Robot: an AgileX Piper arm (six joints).
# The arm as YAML. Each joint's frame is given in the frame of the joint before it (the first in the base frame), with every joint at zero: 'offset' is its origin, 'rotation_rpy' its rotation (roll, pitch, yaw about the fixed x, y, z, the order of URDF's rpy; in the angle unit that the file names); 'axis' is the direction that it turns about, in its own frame. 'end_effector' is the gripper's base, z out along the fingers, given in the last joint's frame.
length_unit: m
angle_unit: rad
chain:
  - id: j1
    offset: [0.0, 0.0, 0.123]
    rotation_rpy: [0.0, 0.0, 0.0]
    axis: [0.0, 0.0, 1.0]
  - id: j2
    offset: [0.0, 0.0, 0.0]
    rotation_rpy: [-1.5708, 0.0, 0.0]
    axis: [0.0, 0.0, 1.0]
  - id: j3
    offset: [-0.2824, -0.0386, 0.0]
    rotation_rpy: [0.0, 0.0, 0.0]
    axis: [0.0, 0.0, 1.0]
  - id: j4
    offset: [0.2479, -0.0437, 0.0]
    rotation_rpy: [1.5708, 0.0, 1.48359]
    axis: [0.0, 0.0, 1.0]
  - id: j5
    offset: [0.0, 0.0, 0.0]
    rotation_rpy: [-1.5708, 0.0, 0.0]
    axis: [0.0, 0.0, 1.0]
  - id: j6
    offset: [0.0, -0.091, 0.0]
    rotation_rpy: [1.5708, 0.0, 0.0]
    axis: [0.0, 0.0, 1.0]
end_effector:
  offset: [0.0, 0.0, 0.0]
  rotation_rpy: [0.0, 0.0, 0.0]
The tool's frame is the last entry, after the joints.
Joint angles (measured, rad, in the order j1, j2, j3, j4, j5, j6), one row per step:
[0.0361 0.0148 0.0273 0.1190 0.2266 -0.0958]
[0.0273 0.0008 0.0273 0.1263 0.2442 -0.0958]
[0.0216 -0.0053 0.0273 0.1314 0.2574 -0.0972]
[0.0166 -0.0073 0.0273 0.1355 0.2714 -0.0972]
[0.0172 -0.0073 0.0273 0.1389 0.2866 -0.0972]
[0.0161 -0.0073 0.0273 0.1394 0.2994 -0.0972]
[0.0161 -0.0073 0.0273 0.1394 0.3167 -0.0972]
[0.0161 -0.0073 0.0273 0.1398 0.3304 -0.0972]
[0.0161 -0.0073 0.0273 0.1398 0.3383 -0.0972]
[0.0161 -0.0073 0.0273 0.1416 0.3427 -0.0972]
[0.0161 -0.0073 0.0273 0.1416 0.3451 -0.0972]
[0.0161 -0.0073 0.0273 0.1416 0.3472 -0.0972]
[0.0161 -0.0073 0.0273 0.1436 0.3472 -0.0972]
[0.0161 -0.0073 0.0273 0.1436 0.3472 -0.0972]
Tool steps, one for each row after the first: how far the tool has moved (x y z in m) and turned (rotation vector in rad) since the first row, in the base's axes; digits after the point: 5 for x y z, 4 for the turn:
[-0.00110 -0.00019 -0.00075 0.0071 0.0037 -0.0063]
[-0.00166 -0.00026 -0.00157 0.0105 0.0107 -0.0097]
[-0.00201 -0.00028 -0.00268 0.0142 0.0227 -0.0126]
[-0.00231 0.00001 -0.00401 0.0171 0.0378 -0.0098]
[-0.00257 0.00012 -0.00513 0.0171 0.0505 -0.0092]
[-0.00295 0.00032 -0.00665 0.0166 0.0677 -0.0070]
[-0.00327 0.00049 -0.00784 0.0165 0.0812 -0.0051]
[-0.00346 0.00058 -0.00853 0.0162 0.0891 -0.0041]
[-0.00357 0.00069 -0.00890 0.0179 0.0935 -0.0033]
[-0.00363 0.00072 -0.00911 0.0178 0.0958 -0.0030]
[-0.00369 0.00074 -0.00929 0.0177 0.0979 -0.0028]
[-0.00369 0.00080 -0.00928 0.0197 0.0980 -0.0025]
[-0.00369 0.00080 -0.00928 0.0197 0.0980 -0.0025]

